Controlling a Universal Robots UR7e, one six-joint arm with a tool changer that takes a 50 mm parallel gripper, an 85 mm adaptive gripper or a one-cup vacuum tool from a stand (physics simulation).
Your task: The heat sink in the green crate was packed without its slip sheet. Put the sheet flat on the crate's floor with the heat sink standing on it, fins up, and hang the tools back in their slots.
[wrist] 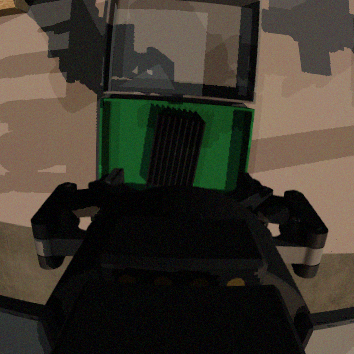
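Frame: origin at the arm's base, x ahead, y left, z up, level; metres.
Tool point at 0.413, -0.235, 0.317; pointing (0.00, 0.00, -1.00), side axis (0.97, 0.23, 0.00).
Observation:
Offsets run from my tool point to a thing's top centre, as dx, dy, dz. "spot": to the spot under its first point. Level surfaces: height alone.
The green crate @(-0.005, -0.015, -0.316) (216, 170) is in the middle of the wrist view. The black heat sink @(-0.003, -0.017, -0.326) (176, 147) stands inside it, fins up and slightly turned to the crate's walls; its lower end is hidden behind the gripper body. Green floor shows on both sides of it, with no sheet visible there. My gripper (183, 181), the adaptive one with jointed fingers, is wide open above the near part of the crate, one fingertip towards each side wall. A pale flat rectangle @(spot: -0.025, +0.134, -0.356) (187, 40), which looks like the slip sheet, lies in the dark-walled tray beyond the crate. The tool slots do not show.
The dark-walled tray @(-0.031, +0.125, -0.316) (248, 55) stands against the far side of the green crate. Dark shadows fall on the table @(dz -0.359) (305, 115) at both upper sides. A wooden-coloured edge (12, 6) shows at the top left corner. Pale grey surfaces show at both bottom corners.

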